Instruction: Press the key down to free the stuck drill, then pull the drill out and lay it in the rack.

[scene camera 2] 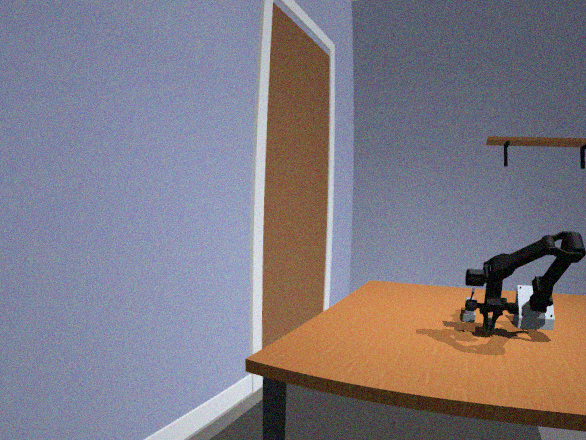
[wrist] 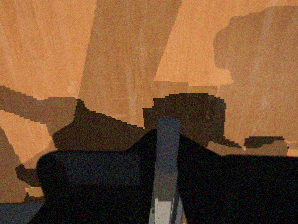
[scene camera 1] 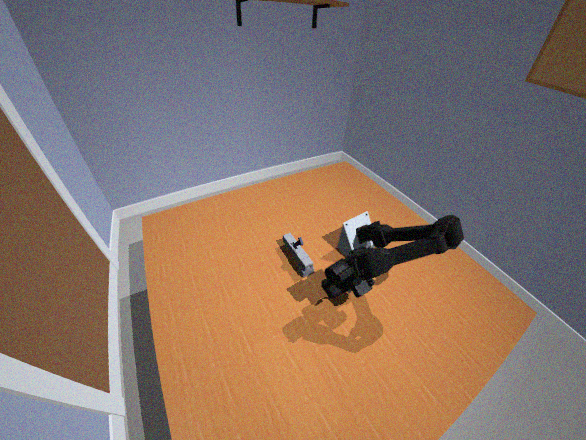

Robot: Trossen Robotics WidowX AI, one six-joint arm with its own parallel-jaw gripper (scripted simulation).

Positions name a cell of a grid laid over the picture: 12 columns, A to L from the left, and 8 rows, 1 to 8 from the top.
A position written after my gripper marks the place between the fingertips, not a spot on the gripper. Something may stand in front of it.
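Note:
Scene camera 2 gives me a sight of my gripper (scene camera 2: K7). The wrist view has my gripper too (wrist: G5), and in scene camera 1 I find the gripper again (scene camera 1: H6).

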